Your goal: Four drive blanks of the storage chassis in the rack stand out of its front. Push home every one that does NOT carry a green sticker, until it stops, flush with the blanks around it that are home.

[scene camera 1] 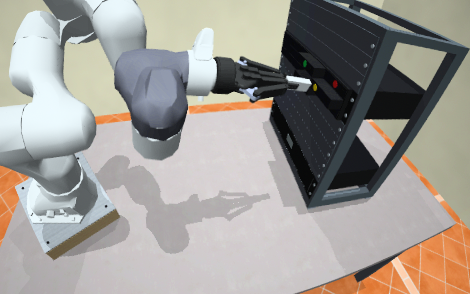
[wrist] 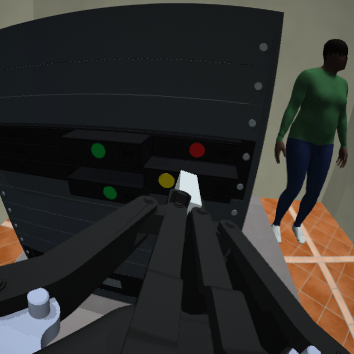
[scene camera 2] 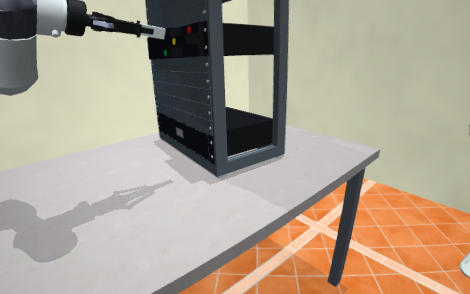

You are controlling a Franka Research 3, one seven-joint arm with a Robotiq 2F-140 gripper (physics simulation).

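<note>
The storage chassis point(scene camera 1: 348, 103) point(scene camera 2: 201, 41) point(wrist: 30, 145) is a black band in the rack. The yellow-sticker blank point(scene camera 1: 315, 87) point(scene camera 2: 174, 41) point(wrist: 166, 180) stands out of its front, lower right in the wrist view. The red-sticker blank point(scene camera 1: 335, 84) point(scene camera 2: 189, 30) point(wrist: 197, 150) above it looks flush. Upper point(scene camera 1: 304, 64) point(wrist: 98, 150) and lower point(scene camera 2: 165, 52) point(wrist: 110, 192) green-sticker blanks stand out at left. My gripper point(scene camera 1: 299, 83) point(scene camera 2: 156, 33) point(wrist: 183, 185) is shut and empty, its pale tips before the yellow-sticker blank; contact cannot be told.
The rack point(scene camera 1: 363, 102) point(scene camera 2: 217, 90) stands on the grey table point(scene camera 1: 225, 260) point(scene camera 2: 125, 240), with plain panels above and below the chassis and another black unit point(scene camera 1: 300, 155) point(scene camera 2: 192, 137) at the bottom. A person point(wrist: 317, 110) in a green top stands beyond the rack in the wrist view.
</note>
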